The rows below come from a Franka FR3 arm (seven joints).
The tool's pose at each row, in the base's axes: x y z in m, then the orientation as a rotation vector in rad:
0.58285 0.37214 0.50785 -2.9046 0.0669 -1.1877
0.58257 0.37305 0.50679 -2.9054 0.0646 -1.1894
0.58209 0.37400 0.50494 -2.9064 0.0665 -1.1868
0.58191 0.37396 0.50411 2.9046 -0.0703 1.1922
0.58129 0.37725 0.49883 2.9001 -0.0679 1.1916
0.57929 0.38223 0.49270 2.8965 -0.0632 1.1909
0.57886 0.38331 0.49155 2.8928 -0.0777 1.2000
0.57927 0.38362 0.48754 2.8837 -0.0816 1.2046
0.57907 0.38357 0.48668 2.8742 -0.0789 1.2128
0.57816 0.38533 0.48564 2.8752 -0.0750 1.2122
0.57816 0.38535 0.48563 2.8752 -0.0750 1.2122
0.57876 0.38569 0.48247 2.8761 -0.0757 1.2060
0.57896 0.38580 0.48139 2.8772 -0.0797 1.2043
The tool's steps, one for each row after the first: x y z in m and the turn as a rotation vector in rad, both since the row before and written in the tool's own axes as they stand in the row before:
-0.00098 -0.00088 0.00055 -0.0007 0.0008 -0.0019
-0.00168 -0.00090 0.00097 -0.0005 -0.0018 0.0011
-0.00071 0.00006 0.00047 -0.0032 0.0037 0.0013
-0.00428 -0.00318 0.00326 -0.0035 0.0008 -0.0030
-0.00592 -0.00482 0.00285 -0.0023 0.0005 -0.0041
-0.00115 -0.00105 0.00049 -0.0031 0.0062 0.0088
-0.00256 -0.00029 0.00311 -0.0069 0.0051 0.0000
-0.00075 0.00007 0.00046 -0.0044 0.0074 -0.0036
-0.00145 -0.00171 0.00001 0.0015 -0.0006 -0.0021
-0.00001 -0.00002 0.00001 0.0000 0.0000 0.0000
-0.00186 -0.00037 0.00262 -0.0017 -0.0039 -0.0002
-0.00063 -0.00012 0.00090 -0.0006 -0.0013 0.0025

